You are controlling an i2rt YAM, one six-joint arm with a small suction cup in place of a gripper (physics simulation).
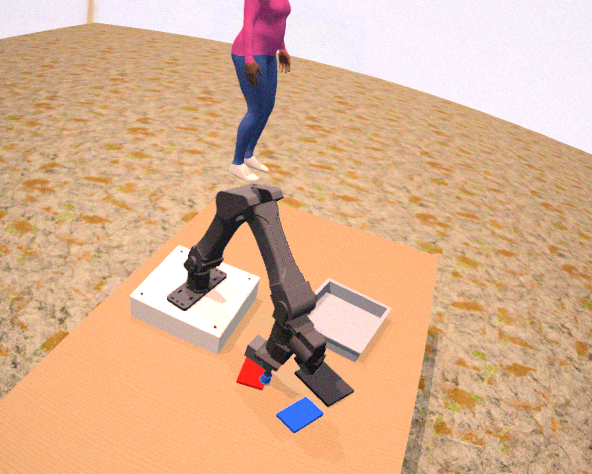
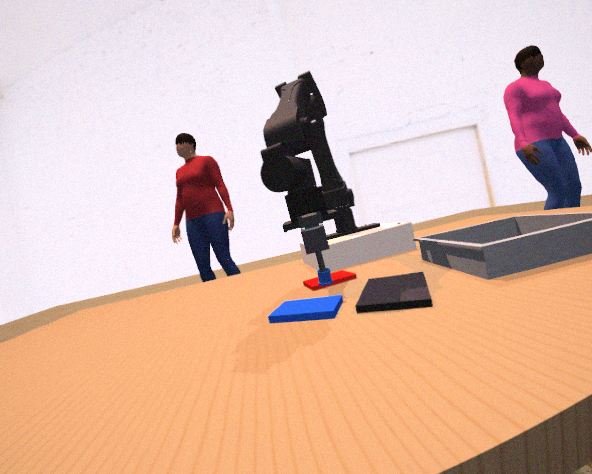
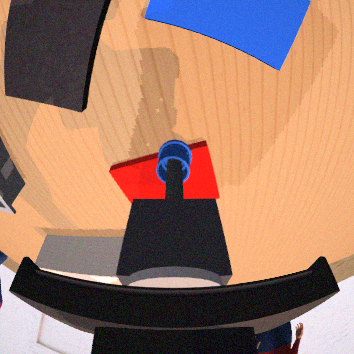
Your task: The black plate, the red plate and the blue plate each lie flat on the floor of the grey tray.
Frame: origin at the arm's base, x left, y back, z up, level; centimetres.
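Seen in the pictures: hand, tool point: (image 1: 264, 382) (image 2: 327, 287) (image 3: 173, 149); arm's base, link origin: (image 1: 197, 287) (image 2: 347, 233).
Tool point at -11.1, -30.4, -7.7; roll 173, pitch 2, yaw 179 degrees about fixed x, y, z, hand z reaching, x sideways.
Note:
Offsets run from my tool point to a thing's middle, as dx, dy, dz.
The red plate @(+0.9, +3.6, +0.6) (image 1: 248, 374) (image 2: 342, 276) (image 3: 140, 179) lies flat on the wooden table. My suction cup (image 1: 266, 377) (image 2: 324, 278) (image 3: 174, 159) sits on it close to its far edge, with the plate resting on the table. The black plate @(+9.2, -12.6, +0.6) (image 1: 327, 383) (image 2: 395, 292) (image 3: 49, 49) lies flat on the table between the cup and the grey tray @(+33.1, -6.0, +2.6) (image 1: 360, 295) (image 2: 473, 259). The blue plate @(-4.2, -12.6, +0.6) (image 1: 300, 414) (image 2: 305, 308) (image 3: 232, 24) lies flat on the table, in front of the other two. The tray holds nothing.
The arm stands on a white base block (image 1: 200, 320) (image 2: 369, 244) (image 3: 77, 251) left of the tray. A person in pink (image 1: 258, 85) (image 2: 520, 108) stands beyond the table's far edge, and a person in red (image 2: 200, 197) stands off the table.

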